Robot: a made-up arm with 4 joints. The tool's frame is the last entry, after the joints.
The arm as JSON. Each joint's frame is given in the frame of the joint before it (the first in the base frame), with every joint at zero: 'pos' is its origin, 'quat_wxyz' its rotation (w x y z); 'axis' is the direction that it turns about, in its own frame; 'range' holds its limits. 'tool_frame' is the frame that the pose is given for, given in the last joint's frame.
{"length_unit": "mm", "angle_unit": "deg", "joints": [
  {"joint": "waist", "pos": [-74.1, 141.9, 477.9], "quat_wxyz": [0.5, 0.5, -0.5, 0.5], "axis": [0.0, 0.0, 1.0], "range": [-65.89, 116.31]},
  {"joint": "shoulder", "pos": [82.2, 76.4, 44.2], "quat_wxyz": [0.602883, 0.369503, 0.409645, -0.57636], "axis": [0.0, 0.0, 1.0], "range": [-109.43, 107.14]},
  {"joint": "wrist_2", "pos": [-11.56, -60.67, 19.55], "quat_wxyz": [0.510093, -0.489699, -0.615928, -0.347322], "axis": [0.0, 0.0, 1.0], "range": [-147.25, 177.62]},
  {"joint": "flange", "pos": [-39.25, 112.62, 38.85], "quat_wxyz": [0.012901, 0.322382, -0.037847, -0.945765], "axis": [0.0, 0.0, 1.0], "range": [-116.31, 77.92]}
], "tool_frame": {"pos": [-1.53, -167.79, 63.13], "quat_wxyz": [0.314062, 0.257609, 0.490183, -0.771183]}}
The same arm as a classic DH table. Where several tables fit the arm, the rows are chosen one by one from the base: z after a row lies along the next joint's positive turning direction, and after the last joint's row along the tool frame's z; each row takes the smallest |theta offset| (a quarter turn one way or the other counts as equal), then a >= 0, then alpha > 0; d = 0 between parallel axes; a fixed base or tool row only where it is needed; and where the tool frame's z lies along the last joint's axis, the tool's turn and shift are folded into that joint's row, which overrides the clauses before.
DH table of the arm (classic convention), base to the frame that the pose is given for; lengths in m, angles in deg. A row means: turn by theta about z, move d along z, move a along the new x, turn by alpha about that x. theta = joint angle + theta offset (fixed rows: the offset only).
base (fixed): d 0.4779, theta offset 0.00, a -0.0741, alpha 90.00
waist: d -0.0679, theta offset -85.76, a -0.0876, alpha -66.96
shoulder: d -0.0700, theta offset -74.40, a 0.0290, alpha 103.79
wrist_2: d -0.0824, theta offset -1.68, a -0.1080, alpha 37.88
flange: d 0.0755, theta offset -88.09, a 0.0147, alpha 67.25
tool (fixed): d 0.1812, theta offset -130.12, a 0.0000, alpha 0.00
Joint limits (deg, base to tool): -65.89..116.31 -109.43..107.14 -147.25..177.62 -116.31..77.92

